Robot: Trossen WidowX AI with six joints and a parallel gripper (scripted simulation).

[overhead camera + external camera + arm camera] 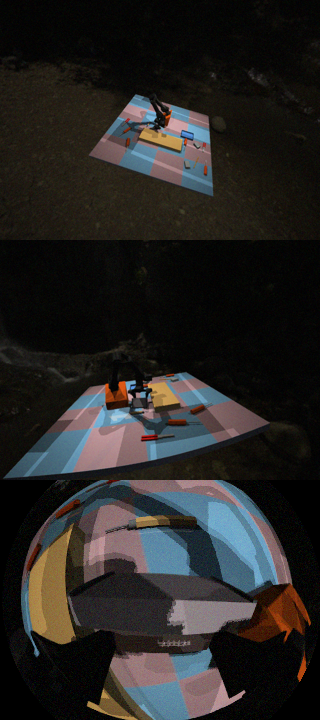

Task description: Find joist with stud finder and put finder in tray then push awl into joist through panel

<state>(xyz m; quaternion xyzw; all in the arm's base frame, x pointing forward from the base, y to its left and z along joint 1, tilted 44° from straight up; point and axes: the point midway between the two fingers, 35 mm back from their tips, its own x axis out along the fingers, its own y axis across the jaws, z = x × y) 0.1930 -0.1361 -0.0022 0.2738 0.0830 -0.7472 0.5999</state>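
Now: gripper tip 1 cm past the awl, 13 cm to the left of it and 2 cm above it. Also, from my gripper tip: blue tray (2 cm behind, 42 cm to the left, 1 cm below); stud finder (2 cm behind).
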